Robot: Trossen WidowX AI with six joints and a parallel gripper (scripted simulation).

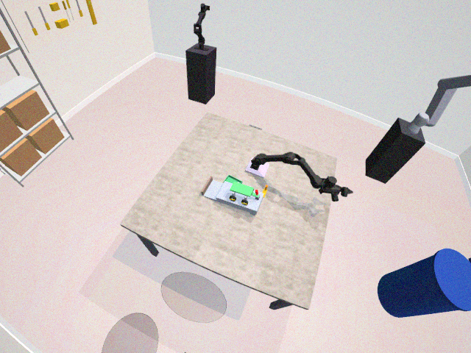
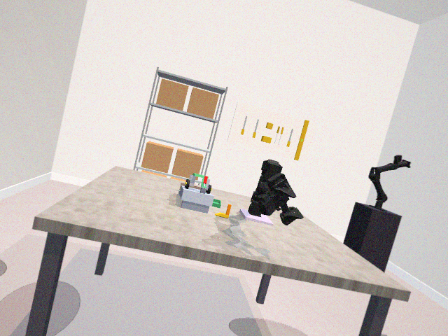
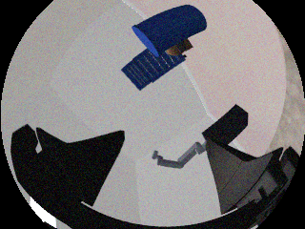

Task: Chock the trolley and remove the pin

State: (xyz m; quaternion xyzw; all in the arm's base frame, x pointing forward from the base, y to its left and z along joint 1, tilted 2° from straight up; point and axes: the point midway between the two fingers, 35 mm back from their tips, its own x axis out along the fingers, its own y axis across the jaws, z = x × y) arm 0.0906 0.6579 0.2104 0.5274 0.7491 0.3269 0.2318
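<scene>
Right now the yellow chock is 120 mm ahead of my gripper tip, 550 mm to the right of it and 190 mm below it. Also, from my gripper tip: green tray 140 mm ahead, 790 mm to the right, 220 mm below; then red-headed stop pin 240 mm ahead, 590 mm to the right, 80 mm below; then trolley 260 mm ahead, 690 mm to the right, 100 mm below.
</scene>
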